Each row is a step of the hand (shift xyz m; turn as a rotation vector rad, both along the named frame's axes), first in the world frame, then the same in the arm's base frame.
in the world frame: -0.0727 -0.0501 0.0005 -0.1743 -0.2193 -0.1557
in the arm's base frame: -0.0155 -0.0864 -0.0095 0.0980 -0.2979 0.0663
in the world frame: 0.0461 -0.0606 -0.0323 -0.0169 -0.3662 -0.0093
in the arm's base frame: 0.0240 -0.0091 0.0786 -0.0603 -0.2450 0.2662
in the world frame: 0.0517 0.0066 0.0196 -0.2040 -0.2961 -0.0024
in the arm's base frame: -0.0139 0.0468 0.0269 -0.0688 -0.3410 0.0910
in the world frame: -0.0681 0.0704 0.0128 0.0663 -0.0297 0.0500
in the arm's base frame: -0.0048 -0.0048 -0.0985 -0.0492 0.0404 0.0610
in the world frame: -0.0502 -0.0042 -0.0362 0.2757 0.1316 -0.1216
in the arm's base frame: 0.0307 -0.0471 -0.0262 0.1653 0.2693 0.0909
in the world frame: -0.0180 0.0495 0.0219 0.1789 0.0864 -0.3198
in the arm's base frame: -0.0137 0.0215 -0.0510 0.3434 0.1319 0.0801
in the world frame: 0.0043 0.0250 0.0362 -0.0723 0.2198 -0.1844
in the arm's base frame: -0.0305 0.0255 -0.0193 0.2157 0.0504 -0.1961
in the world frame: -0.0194 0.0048 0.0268 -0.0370 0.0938 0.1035
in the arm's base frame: -0.0269 -0.0068 -0.0187 -0.0869 0.0498 -0.1042
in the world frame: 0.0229 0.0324 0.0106 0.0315 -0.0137 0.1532
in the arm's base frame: -0.0026 0.0396 -0.0105 -0.1501 0.0428 0.0169
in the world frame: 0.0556 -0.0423 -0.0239 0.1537 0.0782 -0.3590
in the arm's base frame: 0.0199 0.0111 0.0702 0.3783 0.1006 0.0734
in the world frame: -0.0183 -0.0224 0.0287 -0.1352 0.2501 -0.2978
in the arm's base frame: -0.0337 -0.0228 0.0024 0.3274 0.0015 -0.2496
